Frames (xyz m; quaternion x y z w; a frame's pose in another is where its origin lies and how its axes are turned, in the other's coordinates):
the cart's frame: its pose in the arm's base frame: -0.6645 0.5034 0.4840 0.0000 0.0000 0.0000 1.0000
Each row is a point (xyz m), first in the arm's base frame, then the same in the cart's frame.
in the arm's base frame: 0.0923 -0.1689 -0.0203
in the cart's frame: 0.7568 -0.6723 -0.5043
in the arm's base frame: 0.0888 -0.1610 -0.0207
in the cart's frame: 0.7533 -0.6644 -0.5047
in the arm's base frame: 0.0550 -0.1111 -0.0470
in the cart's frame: 0.7195 -0.6145 -0.5310
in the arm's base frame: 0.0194 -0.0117 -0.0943
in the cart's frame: 0.6839 -0.5151 -0.5783
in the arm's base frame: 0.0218 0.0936 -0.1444
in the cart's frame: 0.6863 -0.4098 -0.6284
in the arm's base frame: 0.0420 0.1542 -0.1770
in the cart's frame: 0.7065 -0.3492 -0.6610
